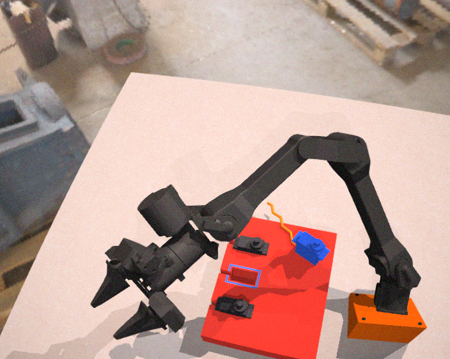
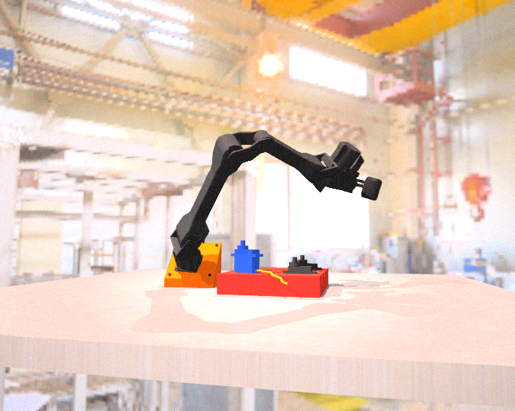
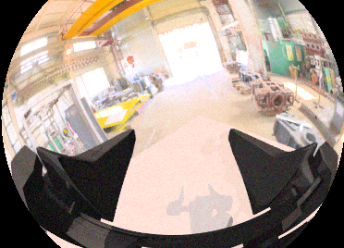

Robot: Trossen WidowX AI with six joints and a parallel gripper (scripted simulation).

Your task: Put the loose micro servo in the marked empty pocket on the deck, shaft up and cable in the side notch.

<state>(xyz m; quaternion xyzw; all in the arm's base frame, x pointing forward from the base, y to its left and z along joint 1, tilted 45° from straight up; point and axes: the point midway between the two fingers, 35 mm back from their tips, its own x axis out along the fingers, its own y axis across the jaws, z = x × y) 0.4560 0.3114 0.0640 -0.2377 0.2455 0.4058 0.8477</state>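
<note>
Right now the red deck is 28 cm behind my gripper tip, 22 cm to the right of it and 27 cm below it.
</note>
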